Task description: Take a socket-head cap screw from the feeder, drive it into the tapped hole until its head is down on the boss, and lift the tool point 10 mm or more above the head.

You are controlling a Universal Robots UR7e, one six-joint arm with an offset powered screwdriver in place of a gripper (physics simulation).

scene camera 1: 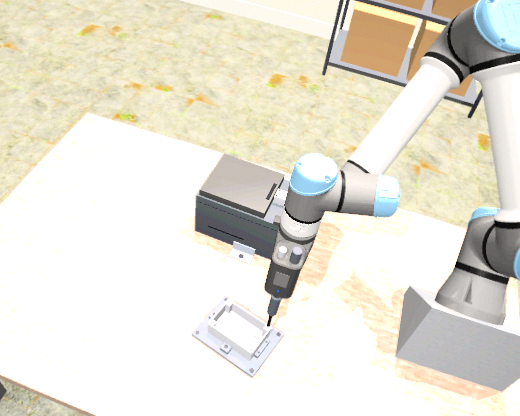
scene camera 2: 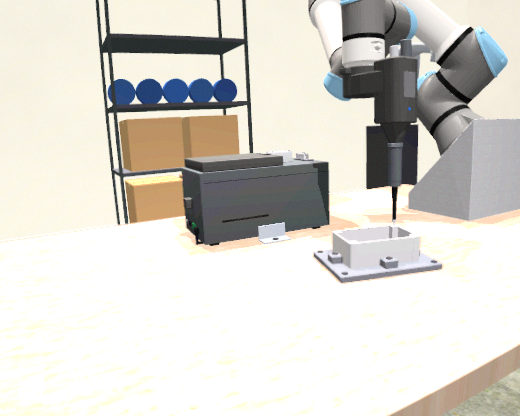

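My gripper, a black screwdriver with a thin bit (scene camera 1: 269, 324) (scene camera 2: 394, 219), points down at the back right corner of the pale open box (scene camera 1: 234, 339) (scene camera 2: 382, 253). In the scene camera 2 view, a tiny pale screw (scene camera 2: 394, 223) shows at the end of the bit, just above the box rim; whether its lower end is in the tapped hole cannot be told. The box stands on a grey plate (scene camera 1: 214, 345) (scene camera 2: 361, 273) with holes at its corners. The dark screw feeder (scene camera 1: 225, 222) (scene camera 2: 255, 200) stands behind the box, with a grey-brown lid.
A small metal bracket (scene camera 1: 242, 255) (scene camera 2: 272, 232) sits at the feeder's front. The grey wedge-shaped arm base (scene camera 1: 450, 345) (scene camera 2: 492, 170) stands at the right. A rack (scene camera 1: 329, 52) (scene camera 2: 175, 106) with cardboard boxes stands behind the table.
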